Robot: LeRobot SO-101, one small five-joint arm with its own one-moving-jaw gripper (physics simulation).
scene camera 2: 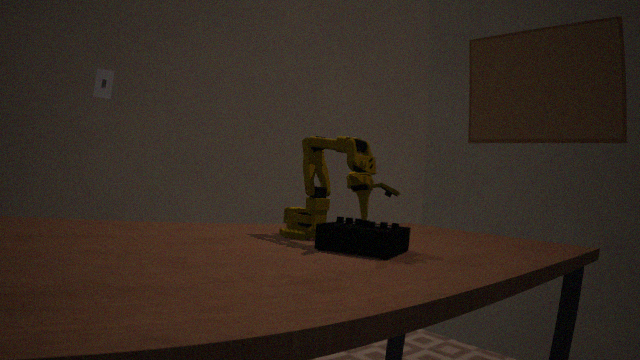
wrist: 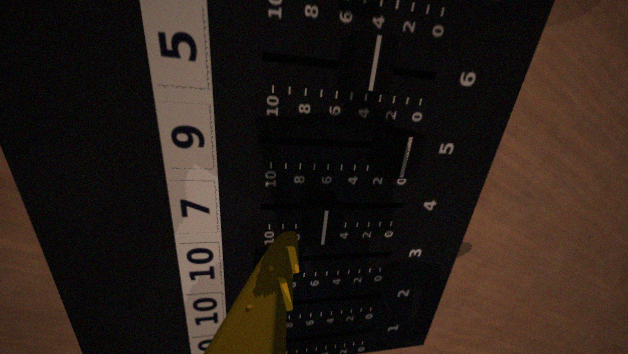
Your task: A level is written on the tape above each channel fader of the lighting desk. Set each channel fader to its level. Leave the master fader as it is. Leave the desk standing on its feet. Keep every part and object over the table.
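Frame: origin at the arm's base, x right, y ahead, z up, level; millimetres.
Seen in the pictures: hand at its tool point: (scene camera 2: 364,220) (wrist: 297,245); arm's base at its link origin: (scene camera 2: 306,238).
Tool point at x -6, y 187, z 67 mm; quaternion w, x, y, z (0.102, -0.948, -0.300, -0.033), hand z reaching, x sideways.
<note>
Pixels of each thing's top centre, then the offset from my tool point to it. "*": a spot on its surface instead. Level surfaces: height alone.
- black lighting desk at its top centre: (wrist: 297,235) (scene camera 2: 366,219) dx -2, dy +4, dz +1 mm
- white tape at a spot on its surface: (wrist: 182,95) * dx -44, dy +23, dz -12 mm
- channel 6 fader at its top centre: (wrist: 375,64) dx -7, dy +52, dz +1 mm
- channel 5 fader at its top centre: (wrist: 406,158) dx +14, dy +38, dz +1 mm
- channel 4 fader at its top centre: (wrist: 324,228) dx +4, dy +9, dz +1 mm
- wooden table at its surface level: dz -67 mm
The black lighting desk (scene camera 2: 362,241) (wrist: 115,210) stands upright on the table. My gripper (scene camera 2: 381,206) (wrist: 290,239) is fully open and empty. Its fixed jaw points down over the desk; in the wrist view the tip overlaps the high end of the channel 3 scale. The white tape (wrist: 182,95) reads 5, 9, 7, 10, 10 from channel 6 down to channel 2; channel 1's label is cut off. The channel 6 fader (wrist: 375,62) is near 4, the channel 5 fader (wrist: 407,157) near 0, the channel 4 fader (wrist: 325,227) around 5 to 6. Lower fader caps are hidden or unclear.
The wooden table (scene camera 2: 175,280) (wrist: 565,200) extends around the desk, with its front edge curving past to the right. The arm's base (scene camera 2: 300,225) stands behind and left of the desk. Several dark fader caps stick up from the desk's top.
</note>
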